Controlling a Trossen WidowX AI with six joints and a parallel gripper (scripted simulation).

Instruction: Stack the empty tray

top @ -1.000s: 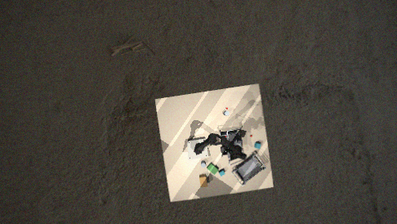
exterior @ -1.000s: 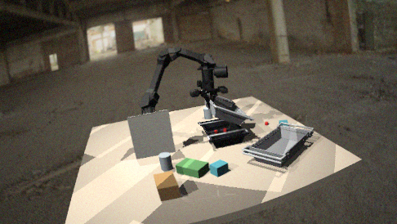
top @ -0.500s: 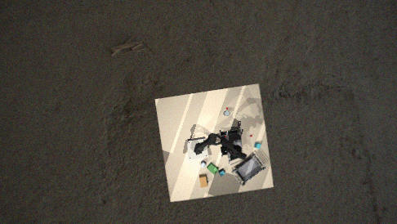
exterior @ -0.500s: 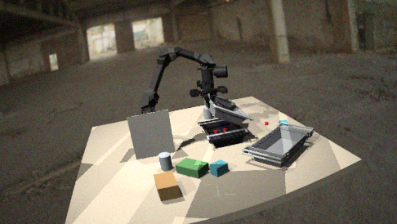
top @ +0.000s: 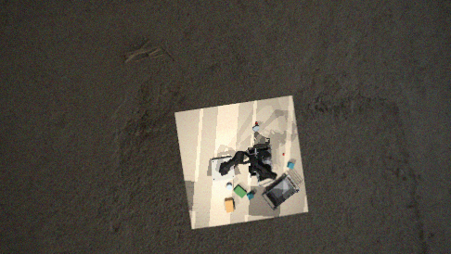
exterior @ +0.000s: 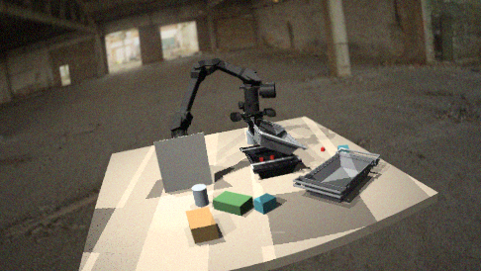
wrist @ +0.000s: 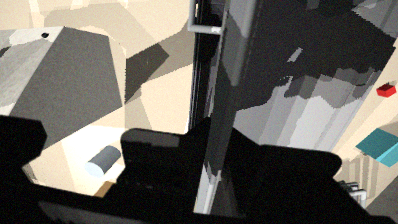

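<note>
The light grey tray lies 80 mm ahead of my gripper tip, 20 mm to the right of it and 10 mm below it. The rest, counted from my gripper tip: small red cube (340 mm ahead, 150 mm below, 30 mm to the right); green block (270 mm to the right, 230 mm behind, 140 mm below); orange block (380 mm behind, 370 mm to the right, 130 mm below).
</note>
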